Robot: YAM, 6 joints.
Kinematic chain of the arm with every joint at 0, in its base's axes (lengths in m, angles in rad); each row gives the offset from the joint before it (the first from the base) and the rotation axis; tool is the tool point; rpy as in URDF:
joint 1: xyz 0 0 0.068 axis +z
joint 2: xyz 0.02 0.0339 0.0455 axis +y
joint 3: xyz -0.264 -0.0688 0 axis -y
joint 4: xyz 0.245 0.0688 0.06 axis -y
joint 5: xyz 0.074 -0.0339 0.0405 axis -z
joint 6: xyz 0.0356 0 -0.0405 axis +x
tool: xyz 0 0 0 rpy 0 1.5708 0
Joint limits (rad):
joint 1: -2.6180..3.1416
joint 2: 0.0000..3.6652
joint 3: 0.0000..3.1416
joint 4: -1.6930..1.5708
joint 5: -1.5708..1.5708
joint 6: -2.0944..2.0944
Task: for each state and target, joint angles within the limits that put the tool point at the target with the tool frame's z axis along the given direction. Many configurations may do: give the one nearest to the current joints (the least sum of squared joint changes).
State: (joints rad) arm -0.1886 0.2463 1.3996 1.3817 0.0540 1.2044
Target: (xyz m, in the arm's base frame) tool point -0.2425 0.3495 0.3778 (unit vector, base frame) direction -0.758 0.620 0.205
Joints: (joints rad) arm -0.9887 0.0021 1.6376 1.2901 0.2965 1.2044
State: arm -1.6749 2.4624 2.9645 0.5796 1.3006 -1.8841
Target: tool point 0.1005 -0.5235 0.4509 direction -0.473 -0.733 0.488
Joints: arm -1.3391 2.4618 2.6624 0.4784 0.6802 -1.8841
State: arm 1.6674 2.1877 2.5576 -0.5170 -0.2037 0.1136
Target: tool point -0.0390 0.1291 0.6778 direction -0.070 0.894 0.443
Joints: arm 1.9298 1.5385 2.7634 -0.7500 0.2512 0.1136
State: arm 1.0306 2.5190 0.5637 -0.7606 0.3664 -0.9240
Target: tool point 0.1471 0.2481 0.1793 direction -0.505 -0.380 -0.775
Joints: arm 1.0079 1.9571 1.3423 -1.6074 -0.2262 -0.9240
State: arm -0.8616 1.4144 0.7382 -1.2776 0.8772 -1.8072
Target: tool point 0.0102 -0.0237 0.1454 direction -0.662 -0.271 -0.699
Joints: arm -0.3944 0.8179 0.2718 -1.6523 0.5288 -1.8072
